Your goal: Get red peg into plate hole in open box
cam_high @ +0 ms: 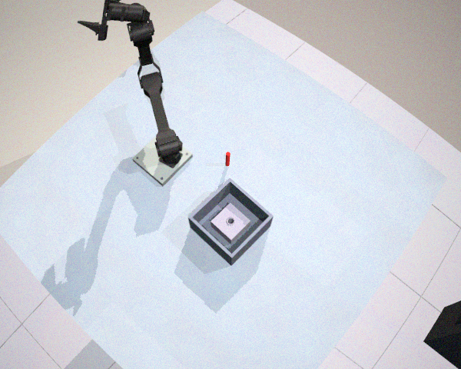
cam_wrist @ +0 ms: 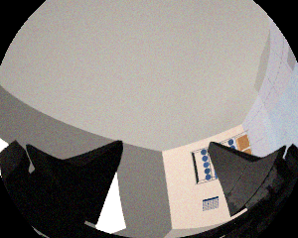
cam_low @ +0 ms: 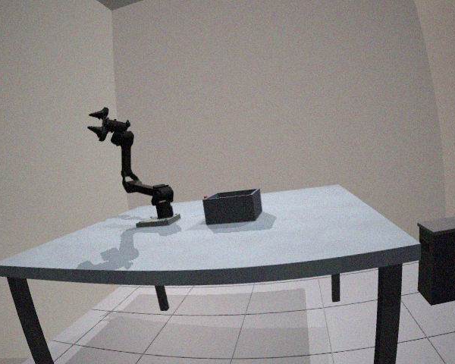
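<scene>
Now: the red peg 540 mm ahead of my gripper tip and 490 mm below it. Also, from my gripper tip: pale plate (670 mm ahead, 480 mm below, 200 mm to the right); then dark grey box (670 mm ahead, 500 mm below, 200 mm to the right).
</scene>
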